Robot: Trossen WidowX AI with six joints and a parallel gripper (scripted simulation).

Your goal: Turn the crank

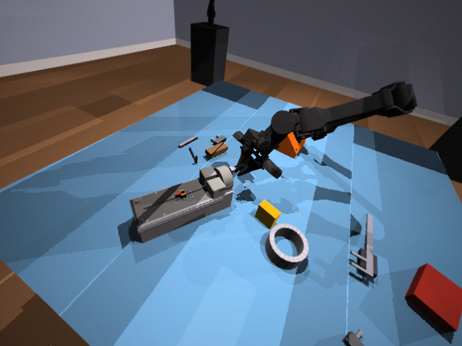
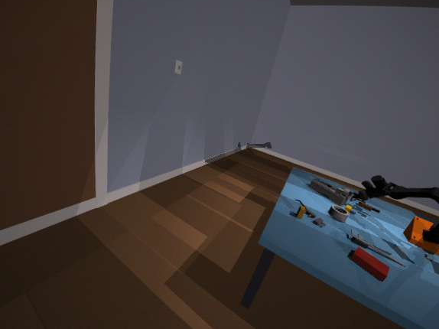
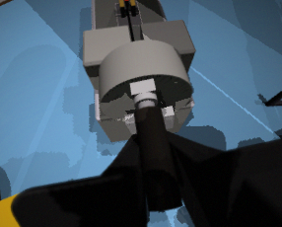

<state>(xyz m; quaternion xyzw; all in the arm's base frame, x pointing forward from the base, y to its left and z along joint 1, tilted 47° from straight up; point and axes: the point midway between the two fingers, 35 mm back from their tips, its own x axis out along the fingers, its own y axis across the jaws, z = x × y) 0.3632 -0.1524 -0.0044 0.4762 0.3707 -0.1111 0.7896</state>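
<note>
My gripper tip is now 10 mm past the dark crank handle, 10 mm to the right of it and 20 mm below it. Also, from my gripper tip: yellow block 40 mm ahead, 130 mm to the left, 70 mm below; then red pointer 140 mm ahead, 100 mm to the right, 10 mm below; then brown block 150 mm behind, 140 mm to the right, 80 mm below.
</note>
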